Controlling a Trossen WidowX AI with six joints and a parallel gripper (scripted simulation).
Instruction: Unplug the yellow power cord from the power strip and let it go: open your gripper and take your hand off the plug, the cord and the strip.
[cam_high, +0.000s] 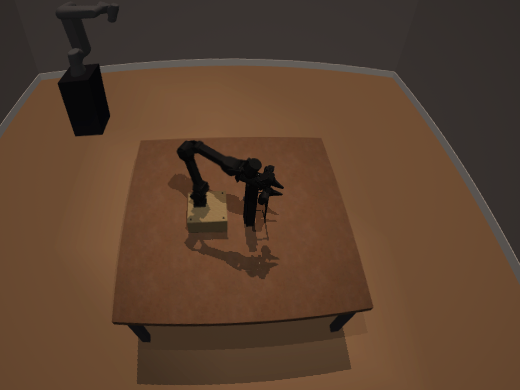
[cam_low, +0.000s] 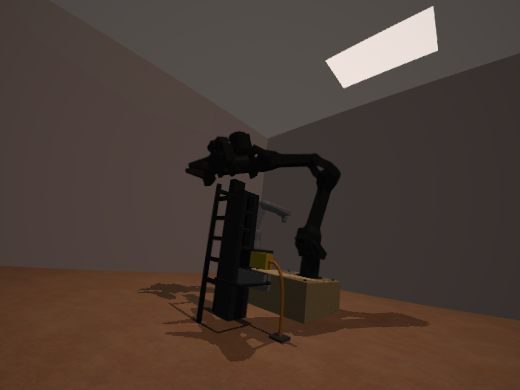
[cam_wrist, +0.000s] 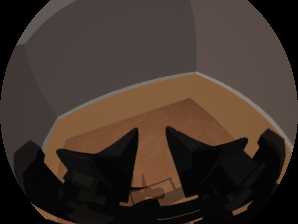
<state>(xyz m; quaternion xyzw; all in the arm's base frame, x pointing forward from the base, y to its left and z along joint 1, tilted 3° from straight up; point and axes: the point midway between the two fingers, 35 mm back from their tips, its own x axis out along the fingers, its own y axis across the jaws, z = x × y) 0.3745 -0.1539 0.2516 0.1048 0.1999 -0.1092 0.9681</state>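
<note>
Right now the yellow plug is 13 cm behind my gripper tip, 17 cm to the left of it and 20 cm below it. From my gripper tip the other things lie so: foot 13 cm behind, 25 cm to the left, 35 cm below.
</note>
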